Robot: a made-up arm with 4 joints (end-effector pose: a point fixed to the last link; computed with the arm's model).
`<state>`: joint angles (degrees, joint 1 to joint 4).
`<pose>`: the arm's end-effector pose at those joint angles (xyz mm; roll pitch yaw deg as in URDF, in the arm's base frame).
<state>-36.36 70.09 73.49 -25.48</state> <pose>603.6 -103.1 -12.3 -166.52 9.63 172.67</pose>
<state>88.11 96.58 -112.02 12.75</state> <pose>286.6 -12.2 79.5 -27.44 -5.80 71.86</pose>
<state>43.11 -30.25 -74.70 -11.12</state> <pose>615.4 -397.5 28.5 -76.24 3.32 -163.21</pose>
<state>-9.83 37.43 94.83 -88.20</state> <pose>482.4 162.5 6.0 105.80 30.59 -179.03</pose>
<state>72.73 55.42 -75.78 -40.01</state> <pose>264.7 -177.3 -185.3 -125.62 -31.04 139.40</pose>
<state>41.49 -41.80 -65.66 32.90</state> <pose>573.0 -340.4 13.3 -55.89 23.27 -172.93</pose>
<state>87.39 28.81 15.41 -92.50</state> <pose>456.4 339.6 -118.9 82.90 23.84 170.20</pose>
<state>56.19 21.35 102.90 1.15</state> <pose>316.6 105.4 109.2 104.83 5.04 -126.52</pose>
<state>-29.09 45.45 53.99 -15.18</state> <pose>442.4 -186.5 -10.9 -141.81 -16.44 160.68</pose>
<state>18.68 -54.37 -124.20 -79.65</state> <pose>769.2 -206.2 364.0 -66.76 -41.28 -108.79</pose>
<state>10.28 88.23 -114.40 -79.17</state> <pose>176.6 -203.4 268.6 -81.45 12.39 118.70</pose>
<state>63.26 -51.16 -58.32 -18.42</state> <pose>692.3 -247.3 -156.8 -106.64 2.56 -135.90</pose>
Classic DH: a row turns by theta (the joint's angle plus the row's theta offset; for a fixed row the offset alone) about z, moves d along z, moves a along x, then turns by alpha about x. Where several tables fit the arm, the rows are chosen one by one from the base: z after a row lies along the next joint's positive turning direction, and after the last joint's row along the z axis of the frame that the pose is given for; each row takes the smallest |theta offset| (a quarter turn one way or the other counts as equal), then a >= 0, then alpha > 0; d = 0 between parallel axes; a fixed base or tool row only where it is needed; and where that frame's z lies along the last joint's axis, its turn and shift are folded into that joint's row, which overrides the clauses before.
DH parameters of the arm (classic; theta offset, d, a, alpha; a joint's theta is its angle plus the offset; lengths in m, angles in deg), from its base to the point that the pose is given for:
base (fixed): 90 0.161 0.031 90
joint 1: -43.19 0.4939 -0.1753 83.61
joint 2: -27.53 0.0951 0.0262 -87.53
joint 3: 77.87 0.0944 -0.2102 144.02
joint 4: -41.82 0.1842 0.0628 66.92
tool (fixed): 42.63 0.1106 0 0

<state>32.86 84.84 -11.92 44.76</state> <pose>452.8 -48.9 -75.2 -83.45 -20.18 57.81</pose>
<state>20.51 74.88 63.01 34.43</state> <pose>537.2 29.7 -1.9 -167.74 -47.40 143.98</pose>
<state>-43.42 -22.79 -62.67 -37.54</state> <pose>615.7 -216.0 588.4 -12.54 -28.74 167.23</pose>
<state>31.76 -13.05 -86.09 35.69</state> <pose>479.0 -363.9 124.4 -33.04 45.81 171.68</pose>
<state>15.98 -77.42 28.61 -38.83</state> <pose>399.8 -461.6 -1.7 137.57 -46.12 -47.88</pose>
